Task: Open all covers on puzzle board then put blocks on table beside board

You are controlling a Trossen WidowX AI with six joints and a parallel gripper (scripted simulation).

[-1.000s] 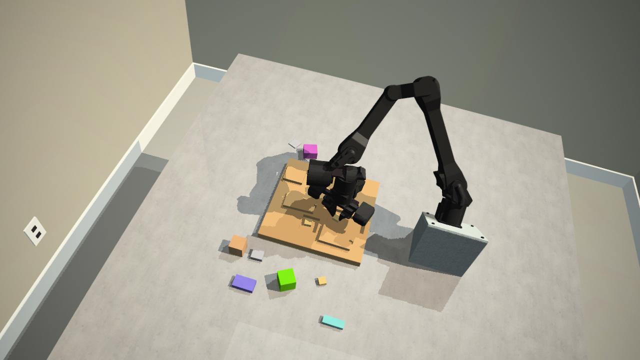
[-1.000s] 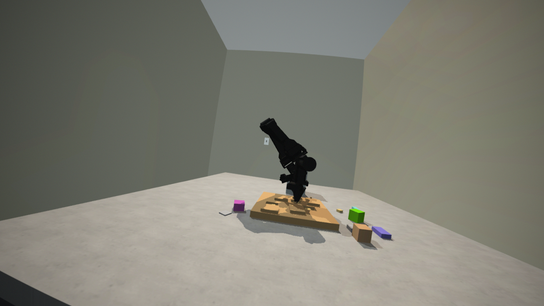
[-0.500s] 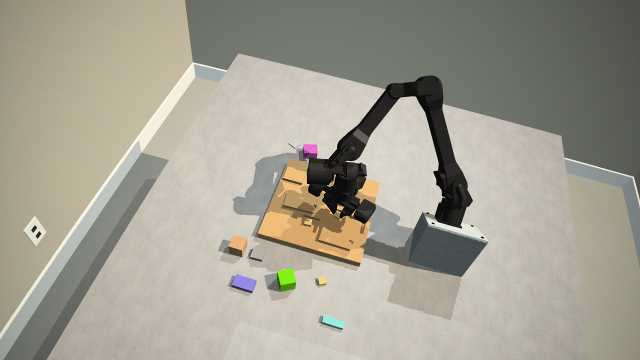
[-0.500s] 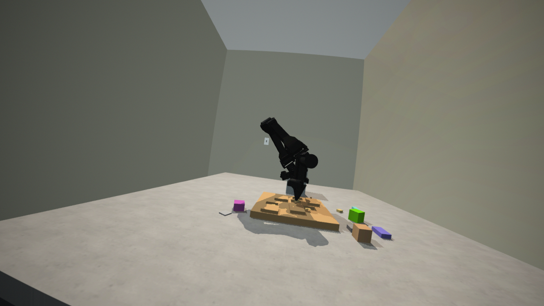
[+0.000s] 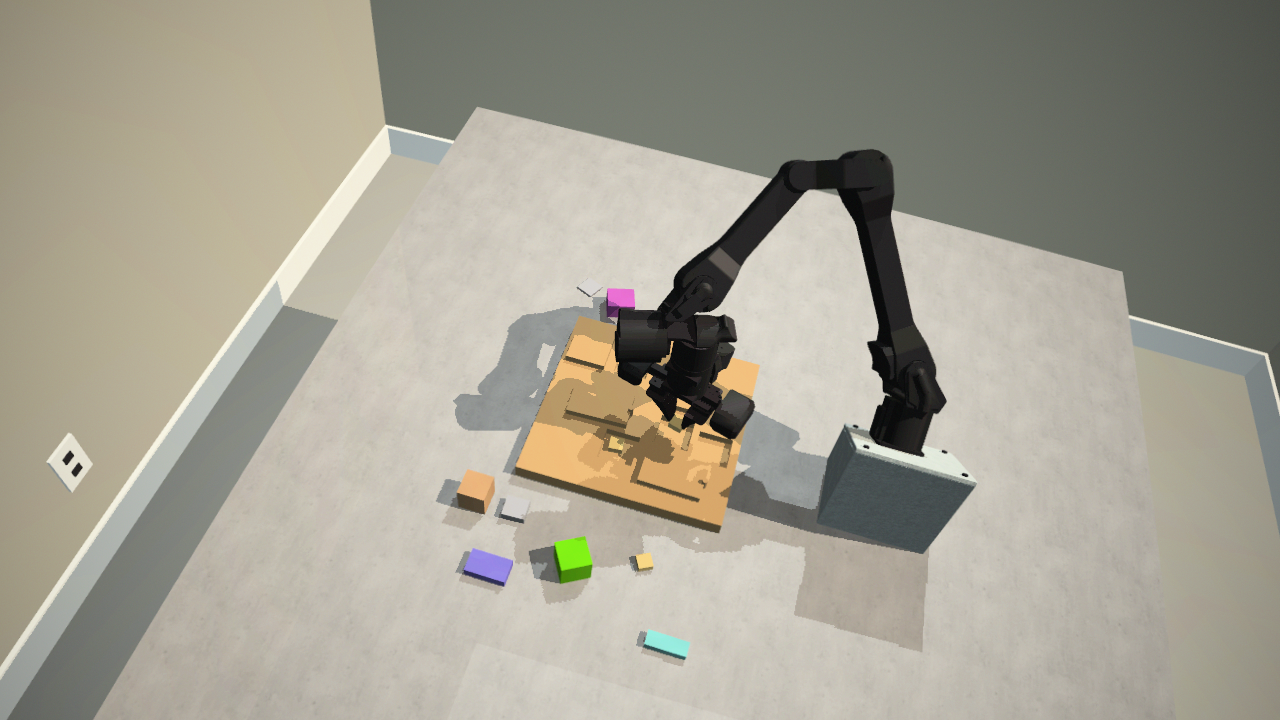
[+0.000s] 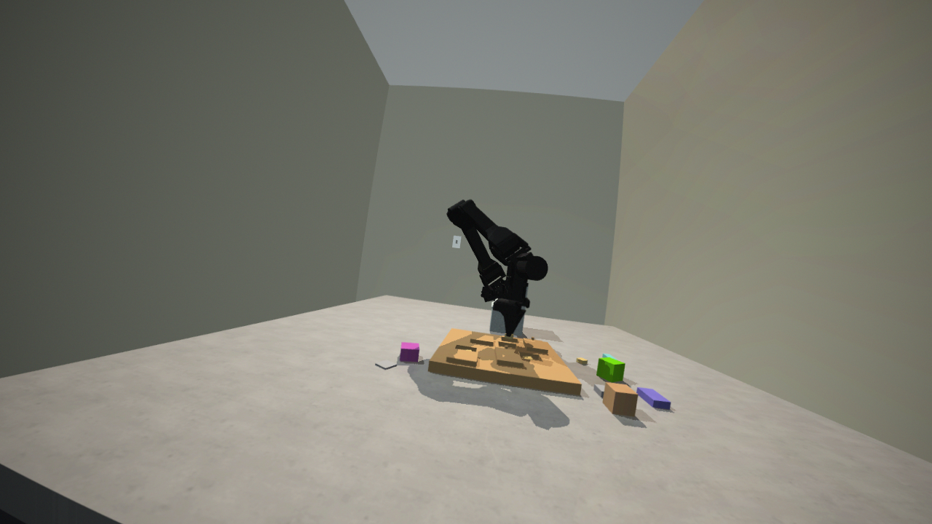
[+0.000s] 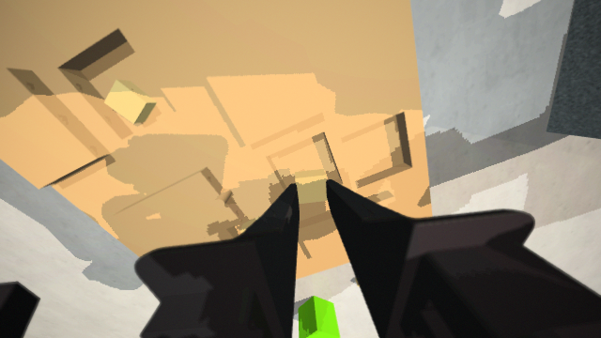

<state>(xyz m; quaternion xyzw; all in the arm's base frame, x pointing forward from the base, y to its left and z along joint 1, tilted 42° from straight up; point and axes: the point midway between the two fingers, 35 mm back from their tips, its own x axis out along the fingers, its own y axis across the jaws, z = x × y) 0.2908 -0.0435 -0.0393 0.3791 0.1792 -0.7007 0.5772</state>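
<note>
My gripper tip is 31 cm to the right of the cyan block, 6 cm past it and 4 cm above it. Round my gripper tip: magenta block (23 cm to the right, 14 cm ahead, 3 cm below); grey block (18 cm to the left, 18 cm ahead, 4 cm below); green block (23 cm to the left, 9 cm ahead, 3 cm below).
</note>
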